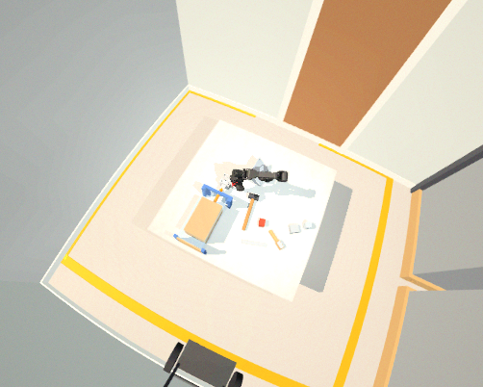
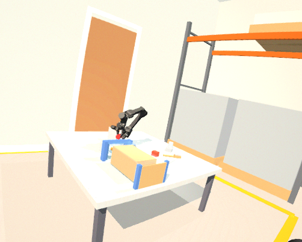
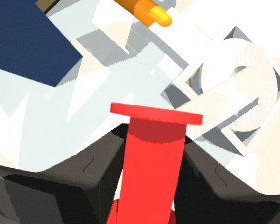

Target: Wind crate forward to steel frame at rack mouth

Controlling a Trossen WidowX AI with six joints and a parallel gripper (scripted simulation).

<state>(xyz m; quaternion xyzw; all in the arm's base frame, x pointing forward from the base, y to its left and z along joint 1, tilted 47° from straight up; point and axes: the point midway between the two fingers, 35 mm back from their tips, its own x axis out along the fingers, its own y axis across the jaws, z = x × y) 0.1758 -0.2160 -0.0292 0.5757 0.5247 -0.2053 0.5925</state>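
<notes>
The winch handle lies 2 cm behind my gripper tip, 2 cm to the right of it and 3 cm below it. From my gripper tip the other things lie so: winch (6 cm behind, 9 cm to the right, 10 cm below); red grip (1 cm behind, 1 cm to the left); cubby (36 cm ahead, 11 cm to the right, 6 cm below).
</notes>
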